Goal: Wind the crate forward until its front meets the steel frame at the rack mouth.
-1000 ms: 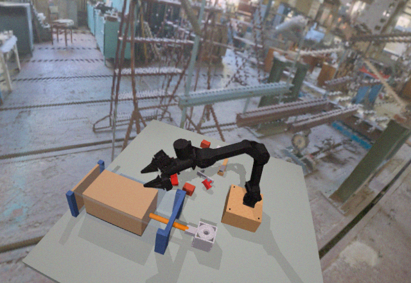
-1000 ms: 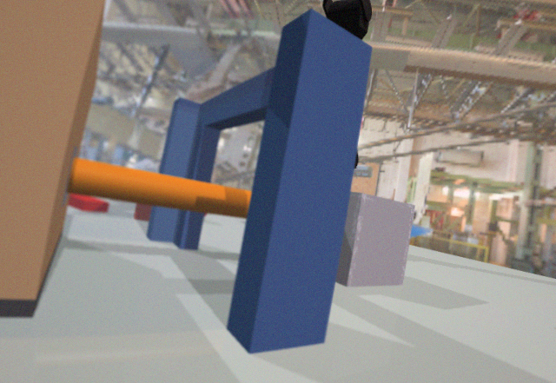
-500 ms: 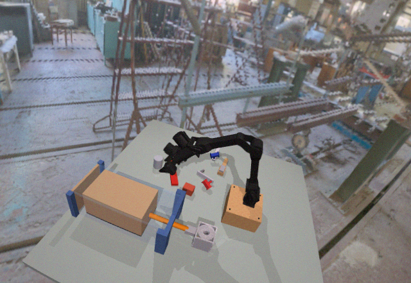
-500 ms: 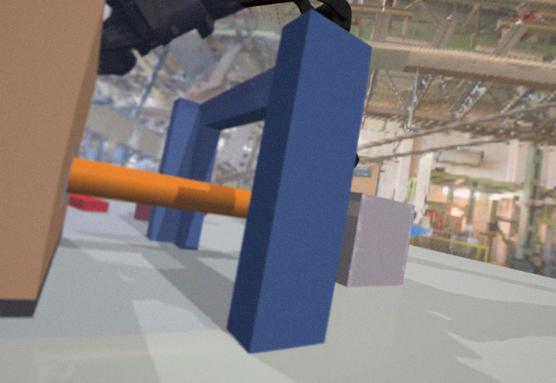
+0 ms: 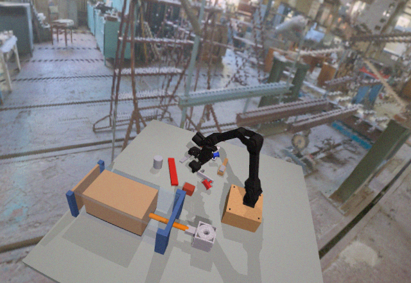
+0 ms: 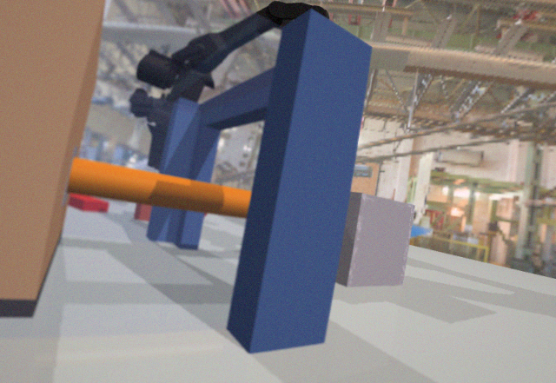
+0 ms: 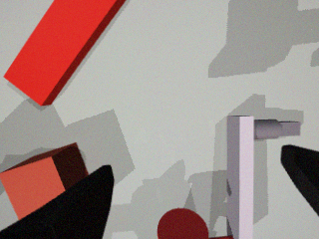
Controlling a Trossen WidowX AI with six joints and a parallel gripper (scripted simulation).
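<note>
The winch handle with red knob lies 70 mm behind my gripper tip, 20 mm to the right of it and 70 mm below it. The rest, counted from my gripper tip: blue piece 60 mm behind, 230 mm to the right, 40 mm below; grey strip 110 mm ahead, 190 mm to the right, 80 mm below; red bar 140 mm ahead, 10 mm to the left, 80 mm below.
</note>
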